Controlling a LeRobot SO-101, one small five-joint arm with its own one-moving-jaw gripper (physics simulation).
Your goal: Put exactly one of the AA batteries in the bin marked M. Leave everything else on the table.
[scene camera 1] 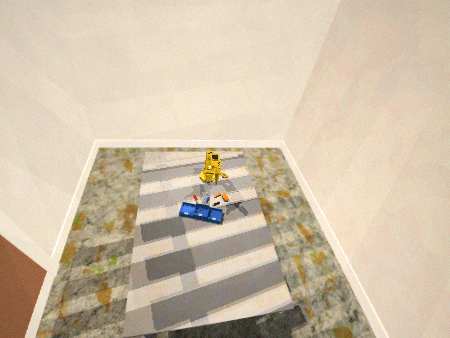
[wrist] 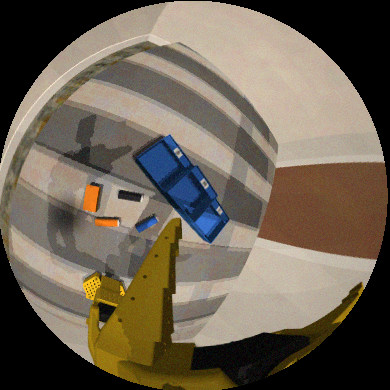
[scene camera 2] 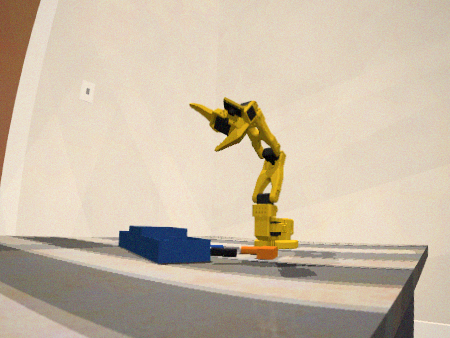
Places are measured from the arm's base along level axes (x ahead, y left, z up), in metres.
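Where they show: hand, its tool point: (scene camera 1: 215,184) (wrist: 180,225) (scene camera 2: 215,148); arm's base, origin of its link: (scene camera 1: 207,179) (wrist: 106,284).
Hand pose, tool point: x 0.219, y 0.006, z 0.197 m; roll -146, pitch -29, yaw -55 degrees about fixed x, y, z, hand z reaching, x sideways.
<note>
Things, the pixels of their top centre, and the offset from my tool point. Level surfaces: height alone.
- blue three-bin tray, centre of its top: (scene camera 2: 157,227) (wrist: 195,193) (scene camera 1: 201,209) 0.065 m ahead, 0.080 m right, 0.151 m down
- orange block, centre of its top: (scene camera 2: 267,247) (wrist: 90,198) (scene camera 1: 225,196) 0.045 m back, 0.089 m left, 0.180 m down
- table, height of its surface: 0.198 m down
Small cylinders like batteries lie flat and apart: a black one (scene camera 1: 216,203) (scene camera 2: 227,251) (wrist: 130,195), an orange one (scene camera 1: 217,195) (scene camera 2: 248,249) (wrist: 107,222), a blue one (scene camera 1: 207,200) (wrist: 147,223) and a red one (scene camera 1: 195,198), which does not show in the wrist view. The blue three-bin tray (scene camera 1: 201,212) (scene camera 2: 182,251) stands beside them. Its middle bin (wrist: 184,189) has a white label, blurred, that looks like M. My gripper (scene camera 2: 204,127) (wrist: 269,252) is open and empty, jaws wide apart, high above the table on the arm's side of the tray.
An orange block (scene camera 1: 225,198) (scene camera 2: 267,252) (wrist: 91,198) lies beside the orange cylinder. The arm's yellow base (scene camera 2: 265,225) (wrist: 107,290) stands behind the small items. Striped light and shadow cross the table (scene camera 1: 215,280), and the tray's walls rise above the table.
</note>
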